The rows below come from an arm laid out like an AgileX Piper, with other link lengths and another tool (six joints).
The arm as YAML. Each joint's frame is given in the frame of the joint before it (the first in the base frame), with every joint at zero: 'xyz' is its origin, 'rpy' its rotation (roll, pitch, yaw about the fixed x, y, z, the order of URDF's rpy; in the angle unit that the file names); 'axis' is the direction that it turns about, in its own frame. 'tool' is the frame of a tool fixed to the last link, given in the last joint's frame.
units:
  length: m
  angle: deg
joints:
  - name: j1
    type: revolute
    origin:
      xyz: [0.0, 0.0, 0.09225]
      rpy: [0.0, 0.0, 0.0]
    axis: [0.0, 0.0, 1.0]
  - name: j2
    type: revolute
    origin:
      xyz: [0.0, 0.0, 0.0]
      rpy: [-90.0, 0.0, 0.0]
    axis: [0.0, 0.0, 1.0]
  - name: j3
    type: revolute
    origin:
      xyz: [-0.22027, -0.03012, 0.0]
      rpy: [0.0, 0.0, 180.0]
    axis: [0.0, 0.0, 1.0]
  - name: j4
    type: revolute
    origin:
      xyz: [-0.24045, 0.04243, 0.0]
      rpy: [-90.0, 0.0, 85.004]
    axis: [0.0, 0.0, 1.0]
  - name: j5
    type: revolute
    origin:
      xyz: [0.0, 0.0, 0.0]
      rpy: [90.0, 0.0, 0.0]
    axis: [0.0, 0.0, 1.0]
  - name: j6
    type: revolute
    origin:
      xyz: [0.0, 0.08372, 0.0]
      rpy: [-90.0, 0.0, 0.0]
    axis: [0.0, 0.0, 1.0]
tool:
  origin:
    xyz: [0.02, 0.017, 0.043]
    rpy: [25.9, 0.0, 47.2]
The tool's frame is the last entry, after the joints.
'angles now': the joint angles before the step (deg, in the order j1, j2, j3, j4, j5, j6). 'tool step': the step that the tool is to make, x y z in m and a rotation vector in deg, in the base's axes. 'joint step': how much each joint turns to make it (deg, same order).
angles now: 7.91 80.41 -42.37 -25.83 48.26 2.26
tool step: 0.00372 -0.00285 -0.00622 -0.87 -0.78 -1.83
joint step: 0.00 2.08 0.00 -2.60 -1.50 4.17
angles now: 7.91 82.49 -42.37 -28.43 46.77 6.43
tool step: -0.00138 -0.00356 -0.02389 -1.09 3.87 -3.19
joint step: 0.00 5.70 0.00 -1.60 -0.10 4.57
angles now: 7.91 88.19 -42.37 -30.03 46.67 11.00
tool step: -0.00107 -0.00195 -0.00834 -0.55 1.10 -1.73
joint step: 0.00 2.08 0.00 -0.84 0.00 2.47
